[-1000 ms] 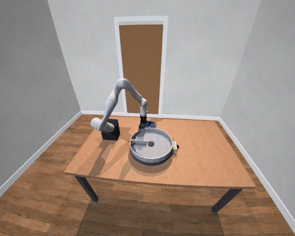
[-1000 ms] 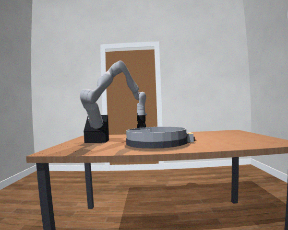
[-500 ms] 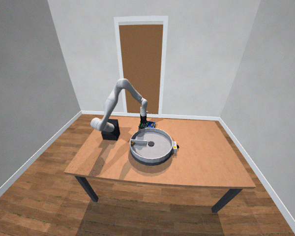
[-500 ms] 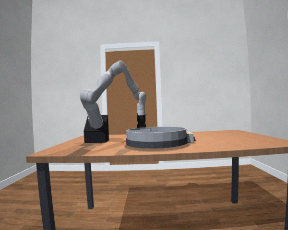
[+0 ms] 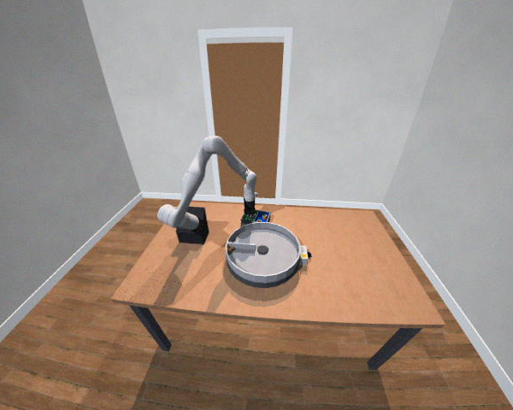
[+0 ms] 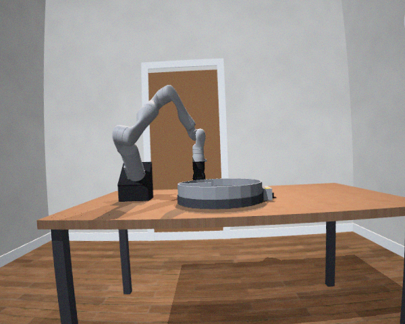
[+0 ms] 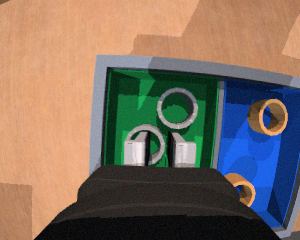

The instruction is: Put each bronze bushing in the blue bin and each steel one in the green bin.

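Now: hand 40 mm short of the blue bin, 20 mm to the left of it and 10 mm above it. From my hand the other things lie so: grey turntable (350 mm to the right, 110 mm ahead, 20 mm above).
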